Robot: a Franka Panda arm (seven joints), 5 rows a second.
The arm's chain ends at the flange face. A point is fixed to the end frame.
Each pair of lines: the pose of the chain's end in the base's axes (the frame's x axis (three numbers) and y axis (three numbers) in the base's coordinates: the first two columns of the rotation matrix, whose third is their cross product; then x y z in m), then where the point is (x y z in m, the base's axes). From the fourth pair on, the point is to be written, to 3 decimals.
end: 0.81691 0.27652 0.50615 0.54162 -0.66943 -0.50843 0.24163 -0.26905 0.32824
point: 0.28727 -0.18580 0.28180
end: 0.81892 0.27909 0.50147 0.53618 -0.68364 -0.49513 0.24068 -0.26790 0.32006
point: 0.28707 -0.18594 0.27208
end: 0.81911 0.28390 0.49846 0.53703 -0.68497 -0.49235 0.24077 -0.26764 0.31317
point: 0.28686 -0.18583 0.26466
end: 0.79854 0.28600 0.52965 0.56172 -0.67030 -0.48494 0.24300 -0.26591 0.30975
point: 0.290 -0.183 0.264
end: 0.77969 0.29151 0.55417 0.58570 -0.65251 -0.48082 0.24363 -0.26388 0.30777
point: 0.290 -0.179 0.265
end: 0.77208 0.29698 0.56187 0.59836 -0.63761 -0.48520 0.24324 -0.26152 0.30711
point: 0.288 -0.176 0.265
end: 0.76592 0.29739 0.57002 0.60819 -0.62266 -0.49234 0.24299 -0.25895 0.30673
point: 0.287 -0.172 0.266
